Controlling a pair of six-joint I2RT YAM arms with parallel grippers.
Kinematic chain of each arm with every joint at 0, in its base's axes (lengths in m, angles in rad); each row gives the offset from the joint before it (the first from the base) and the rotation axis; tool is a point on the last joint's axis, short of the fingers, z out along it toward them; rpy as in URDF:
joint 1: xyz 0 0 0.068 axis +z
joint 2: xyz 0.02 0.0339 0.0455 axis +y
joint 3: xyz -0.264 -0.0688 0 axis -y
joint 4: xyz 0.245 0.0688 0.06 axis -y
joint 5: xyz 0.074 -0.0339 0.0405 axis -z
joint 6: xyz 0.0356 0 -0.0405 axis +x
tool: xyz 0 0 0 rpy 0 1.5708 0
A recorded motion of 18 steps. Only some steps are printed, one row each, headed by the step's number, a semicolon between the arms.
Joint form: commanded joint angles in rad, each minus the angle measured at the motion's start. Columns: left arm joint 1, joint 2, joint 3, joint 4, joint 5, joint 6; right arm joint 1, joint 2, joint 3, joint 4, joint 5, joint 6.
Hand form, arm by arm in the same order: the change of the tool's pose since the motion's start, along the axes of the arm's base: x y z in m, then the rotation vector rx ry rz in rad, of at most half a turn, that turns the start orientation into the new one. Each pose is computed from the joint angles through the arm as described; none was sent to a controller.
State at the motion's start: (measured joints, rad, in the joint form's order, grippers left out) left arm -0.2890 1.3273 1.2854 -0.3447 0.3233 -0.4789; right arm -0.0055 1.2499 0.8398 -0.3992 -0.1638 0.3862
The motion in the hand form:
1: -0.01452 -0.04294 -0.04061 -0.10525 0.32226 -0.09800; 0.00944 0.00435 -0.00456 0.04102 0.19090 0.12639
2: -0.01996 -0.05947 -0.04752 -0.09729 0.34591 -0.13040; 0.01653 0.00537 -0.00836 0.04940 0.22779 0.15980
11: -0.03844 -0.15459 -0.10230 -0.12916 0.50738 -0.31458; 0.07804 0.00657 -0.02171 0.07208 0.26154 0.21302
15: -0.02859 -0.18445 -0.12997 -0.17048 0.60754 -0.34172; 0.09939 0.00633 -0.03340 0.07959 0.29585 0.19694
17: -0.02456 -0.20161 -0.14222 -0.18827 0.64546 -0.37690; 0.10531 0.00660 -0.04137 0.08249 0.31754 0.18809
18: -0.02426 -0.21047 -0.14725 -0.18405 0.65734 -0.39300; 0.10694 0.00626 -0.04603 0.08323 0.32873 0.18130
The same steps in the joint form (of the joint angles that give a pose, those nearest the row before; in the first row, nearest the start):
1: -0.1420 0.0372 -0.0639 -0.0877 0.0603 -0.2207; 0.0025 0.1084 0.1125 -0.2117 -0.1075 -0.0751
2: -0.1996 0.0500 -0.0758 -0.0768 0.0445 -0.2402; 0.0032 0.1546 0.1430 -0.2396 -0.1319 -0.0995
11: -0.4648 0.2355 -0.1159 0.1143 0.0542 -0.4084; 0.0025 0.4171 0.3490 -0.2289 -0.1789 -0.1352
15: -0.5000 0.3686 -0.0820 0.1960 0.1024 -0.4982; 0.0025 0.5163 0.4219 -0.2328 -0.1738 -0.1198
17: -0.5203 0.4395 -0.0510 0.2371 0.1373 -0.5281; 0.0037 0.5521 0.4368 -0.2311 -0.1695 -0.1112
18: -0.5344 0.4713 -0.0310 0.2434 0.1443 -0.5317; 0.0031 0.5660 0.4369 -0.2271 -0.1660 -0.1063

